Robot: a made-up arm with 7 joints.
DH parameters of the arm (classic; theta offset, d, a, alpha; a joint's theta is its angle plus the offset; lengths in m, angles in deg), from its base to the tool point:
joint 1: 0 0.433 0 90
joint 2: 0 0.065 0 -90
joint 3: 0 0.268 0.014 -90
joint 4: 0 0.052 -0.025 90
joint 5: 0 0.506 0 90
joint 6: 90 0.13 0.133 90
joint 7: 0 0.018 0 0
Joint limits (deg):
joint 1: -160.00..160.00
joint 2: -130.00..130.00
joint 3: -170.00..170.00
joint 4: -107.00..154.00
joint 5: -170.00..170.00
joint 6: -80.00..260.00
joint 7: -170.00..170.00
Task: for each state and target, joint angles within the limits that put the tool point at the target. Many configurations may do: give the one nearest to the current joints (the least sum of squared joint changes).
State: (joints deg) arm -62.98 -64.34 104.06 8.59 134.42 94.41 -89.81
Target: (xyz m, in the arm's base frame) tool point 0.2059 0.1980 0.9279
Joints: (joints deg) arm -49.51 -42.54 127.03 61.11 138.36 119.27 -89.81
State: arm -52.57 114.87 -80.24 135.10 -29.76 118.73 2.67
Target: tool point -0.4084 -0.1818 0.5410
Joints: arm -61.65 116.84 -73.12 150.25 -29.61 127.83 2.67
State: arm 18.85 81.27 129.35 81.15 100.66 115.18 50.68
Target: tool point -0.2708 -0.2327 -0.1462
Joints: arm 46.00 98.57 170.00 55.48 117.48 91.51 50.68
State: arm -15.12 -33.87 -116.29 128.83 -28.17 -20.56 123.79
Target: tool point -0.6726 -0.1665 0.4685
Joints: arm -34.02 9.35 -128.32 110.27 -33.49 -7.88 123.79
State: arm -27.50 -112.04 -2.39 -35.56 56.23 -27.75 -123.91
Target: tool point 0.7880 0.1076 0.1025
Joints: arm 3.14 -126.95 -13.66 -36.41 62.91 -36.05 -123.91
